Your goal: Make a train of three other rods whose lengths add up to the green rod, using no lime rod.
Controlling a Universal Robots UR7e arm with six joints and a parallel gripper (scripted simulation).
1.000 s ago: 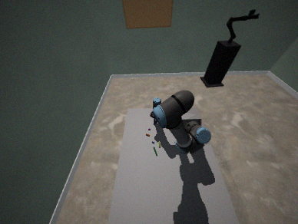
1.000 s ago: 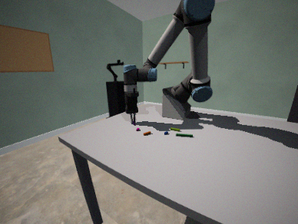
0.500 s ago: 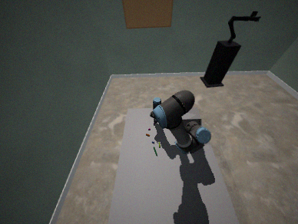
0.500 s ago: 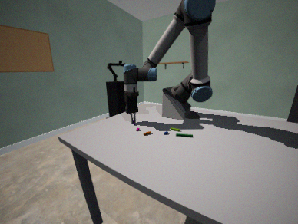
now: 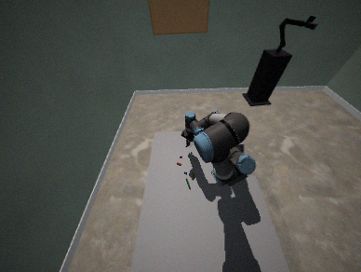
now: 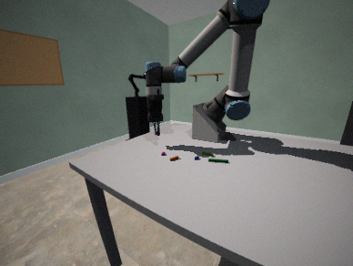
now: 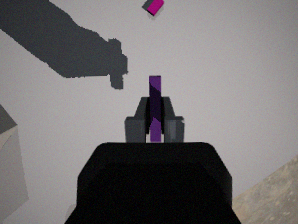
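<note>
Right now my hand is 150 mm to the right of the orange rod, 100 mm short of it and 80 mm above it. Round my hand: lime rod (260 mm to the left, 80 mm below, 10 mm behind); magenta rod (80 mm to the left, 80 mm below, 70 mm ahead); purple rod (10 mm below).
</note>
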